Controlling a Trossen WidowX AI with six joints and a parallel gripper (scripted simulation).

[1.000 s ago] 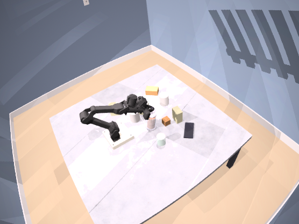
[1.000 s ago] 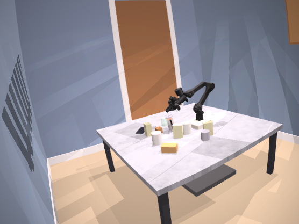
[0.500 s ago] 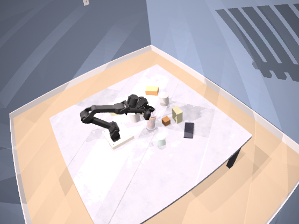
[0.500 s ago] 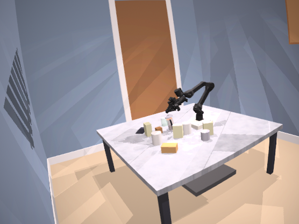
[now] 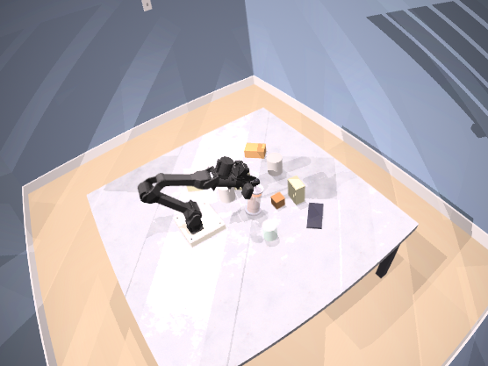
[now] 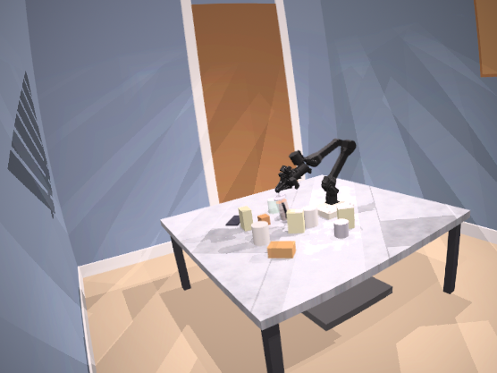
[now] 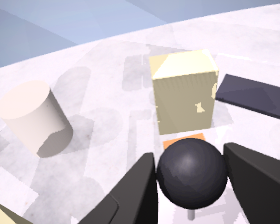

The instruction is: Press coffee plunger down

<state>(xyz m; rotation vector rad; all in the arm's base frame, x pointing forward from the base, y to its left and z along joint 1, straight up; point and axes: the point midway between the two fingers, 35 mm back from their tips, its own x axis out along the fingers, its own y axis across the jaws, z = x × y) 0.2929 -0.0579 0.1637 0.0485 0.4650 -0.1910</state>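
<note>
The coffee press is 2 cm behind my gripper tip, 2 cm to the left of it and 9 cm below it. Round my gripper tip: orange cube (8 cm ahead, 4 cm to the right, 16 cm below); then orange box (21 cm ahead, 34 cm to the left, 16 cm below); then dark flat block (17 cm ahead, 21 cm to the right, 18 cm below).
</note>
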